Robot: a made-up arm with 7 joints.
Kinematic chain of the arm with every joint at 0, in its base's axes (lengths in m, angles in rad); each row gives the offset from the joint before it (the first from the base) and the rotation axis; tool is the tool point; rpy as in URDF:
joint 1: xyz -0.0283 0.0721 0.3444 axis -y
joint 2: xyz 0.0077 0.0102 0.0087 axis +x
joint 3: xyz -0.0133 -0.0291 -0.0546 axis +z
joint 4: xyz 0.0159 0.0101 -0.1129 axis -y
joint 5: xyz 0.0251 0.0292 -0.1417 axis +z
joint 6: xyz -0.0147 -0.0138 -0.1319 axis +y
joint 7: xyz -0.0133 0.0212 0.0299 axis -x
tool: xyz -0.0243 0.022 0.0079 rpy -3.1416 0 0
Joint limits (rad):
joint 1: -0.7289..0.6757
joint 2: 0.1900..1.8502
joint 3: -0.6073..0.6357
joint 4: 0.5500..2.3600
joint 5: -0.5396..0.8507
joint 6: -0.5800..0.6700
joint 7: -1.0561..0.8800
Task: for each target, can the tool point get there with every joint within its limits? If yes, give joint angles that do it. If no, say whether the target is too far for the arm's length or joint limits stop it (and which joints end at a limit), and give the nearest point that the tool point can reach.
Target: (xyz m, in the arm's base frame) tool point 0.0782 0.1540 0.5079
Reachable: yes | joints 0.3761 1.5167 0.4499 2.1042 0.4274 0.4941 -0.3041
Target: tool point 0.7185 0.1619 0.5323
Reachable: no: too far | nearest point 0.3422 0.1386 0.3541 | short by 0.417 m
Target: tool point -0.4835 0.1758 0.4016
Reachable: no: joint limits stop it (at a limit: joint 1, joint 2, joint 3, joint 4, joint 7) | nearest point -0.2283 0.2536 0.0612 | short by 0.433 m
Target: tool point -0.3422 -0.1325 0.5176
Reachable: no: joint limits stop it (at a limit: joint 1, joint 2, joint 3, joint 4, joint 5, joint 6) | nearest point -0.0530 0.0201 0.5490 | short by 0.329 m
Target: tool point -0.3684 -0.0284 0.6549
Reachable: no: joint limits stop it (at a limit: joint 1, joint 2, joint 3, joint 5, joint 6) | nearest point -0.0542 0.0483 0.5748 | short by 0.333 m
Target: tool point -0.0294 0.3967 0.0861
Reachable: yes | joints -0.5187 1.1405 -0.4914 0.7083 0.5556 -0.4751 -0.7679
